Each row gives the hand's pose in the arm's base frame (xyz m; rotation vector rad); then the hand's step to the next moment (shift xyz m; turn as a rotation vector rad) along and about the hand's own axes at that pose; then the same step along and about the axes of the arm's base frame.
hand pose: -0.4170 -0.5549 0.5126 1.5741 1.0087 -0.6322
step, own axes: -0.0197 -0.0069 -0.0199 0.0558 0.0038 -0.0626
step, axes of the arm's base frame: -0.0180 0.0140 0.0177 0.0236 0.0753 -0.0286
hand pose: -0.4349 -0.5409 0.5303 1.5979 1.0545 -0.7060
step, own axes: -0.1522 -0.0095 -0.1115 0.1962 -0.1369 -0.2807
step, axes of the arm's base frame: -0.0827 0.0649 0.1570 -0.0556 0.3326 -0.1494
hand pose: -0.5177 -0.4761 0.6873 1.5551 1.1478 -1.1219
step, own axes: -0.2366 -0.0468 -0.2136 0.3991 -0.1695 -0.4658
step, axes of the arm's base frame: -0.0507 0.1718 0.2678 -0.0239 0.5543 -0.3117
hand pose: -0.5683 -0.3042 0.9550 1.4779 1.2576 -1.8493
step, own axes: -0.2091 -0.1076 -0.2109 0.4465 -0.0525 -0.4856
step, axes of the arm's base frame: 0.0891 0.1942 0.2326 0.0643 0.5240 -0.3990
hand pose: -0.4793 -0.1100 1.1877 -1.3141 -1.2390 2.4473
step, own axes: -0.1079 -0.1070 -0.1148 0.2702 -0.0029 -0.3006
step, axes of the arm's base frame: 0.1225 0.0946 0.1110 0.0517 0.3021 -0.2635
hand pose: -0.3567 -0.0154 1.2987 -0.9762 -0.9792 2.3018
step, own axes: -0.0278 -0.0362 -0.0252 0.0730 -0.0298 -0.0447
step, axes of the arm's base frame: 0.0415 0.0168 0.0267 -0.0098 0.0845 -0.0312
